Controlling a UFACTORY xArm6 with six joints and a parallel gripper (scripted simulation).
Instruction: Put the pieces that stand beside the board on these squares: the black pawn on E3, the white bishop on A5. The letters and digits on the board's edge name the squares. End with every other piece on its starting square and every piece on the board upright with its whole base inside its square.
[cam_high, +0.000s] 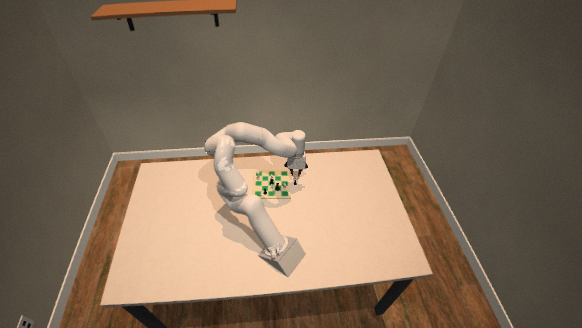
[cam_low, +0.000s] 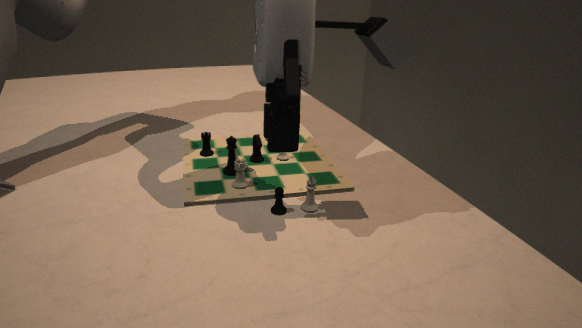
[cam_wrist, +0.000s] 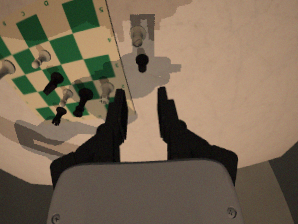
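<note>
Now: the black pawn 90 mm below my hand. From my hand the other things lie so: black bishop (20 mm ahead, 130 mm to the left, 80 mm below); then black rook (50 mm behind, 180 mm to the left, 80 mm below); then chessboard (20 mm ahead, 140 mm to the left, 100 mm below).
</note>
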